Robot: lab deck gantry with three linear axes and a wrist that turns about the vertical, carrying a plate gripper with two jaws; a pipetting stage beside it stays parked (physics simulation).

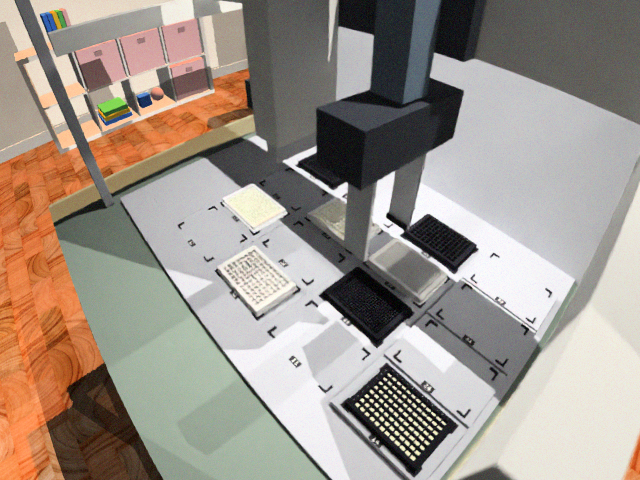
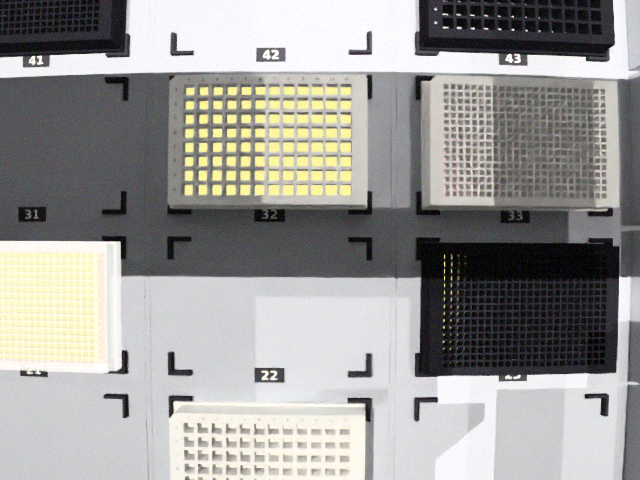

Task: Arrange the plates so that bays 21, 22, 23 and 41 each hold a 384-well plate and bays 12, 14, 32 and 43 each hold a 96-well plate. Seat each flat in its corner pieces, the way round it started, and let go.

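Frame: origin at the robot's base, x back, y down, z right, level; millimetres.
Where they show: gripper, fingertip midpoint: (image 1: 377,237); robot's base, origin of the base link: (image 1: 179,225).
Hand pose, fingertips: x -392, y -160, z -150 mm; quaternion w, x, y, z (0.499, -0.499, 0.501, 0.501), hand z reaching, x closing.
Note:
Each offset is from my fingertips to the top centre of the thing. "spot": to the spot under its first point.
My gripper (image 1: 381,241) is open and empty, raised above the deck. Black 384-well plates lie in bay 41 {spot: dx +337, dy +146, dz -197 mm} (image 1: 319,166) (image 2: 49,20) and bay 23 {spot: dx -6, dy +147, dz +5 mm} (image 1: 367,304) (image 2: 522,315). A pale yellow-filled 384-well plate {dx +328, dy +146, dz +0 mm} (image 1: 254,205) (image 2: 46,304) lies in bay 21. A pale 384-well plate {dx +0, dy +145, dz -107 mm} (image 1: 408,268) (image 2: 522,144) lies in bay 33. 96-well plates: a white one {dx +164, dy +145, dz +107 mm} (image 1: 256,279) (image 2: 263,444) in bay 12, a black one with pale wells {dx -164, dy +131, dz +107 mm} (image 1: 400,417) in bay 14, a pale one {dx +164, dy +146, dz -107 mm} (image 1: 336,217) (image 2: 268,139) in bay 32, a black one {dx +0, dy +145, dz -214 mm} (image 1: 442,240) (image 2: 516,23) in bay 43. Bay 22 {spot: dx +206, dy +160, dz +9 mm} (image 2: 206,320) holds no plate.
Bay 42 {spot: dx +194, dy +160, dz -189 mm} (image 2: 227,25) shows its corner pieces, as does bay 31 {spot: dx +311, dy +160, dz -109 mm} (image 2: 56,144). The labels of bays 13 {spot: dx +0, dy +159, dz +153 mm} (image 1: 294,361), 24 (image 1: 428,386), 34 (image 1: 467,339) and 44 {spot: dx -161, dy +145, dz -170 mm} (image 1: 499,299) show between corner pieces. A grey column (image 1: 292,77) stands at the back left.

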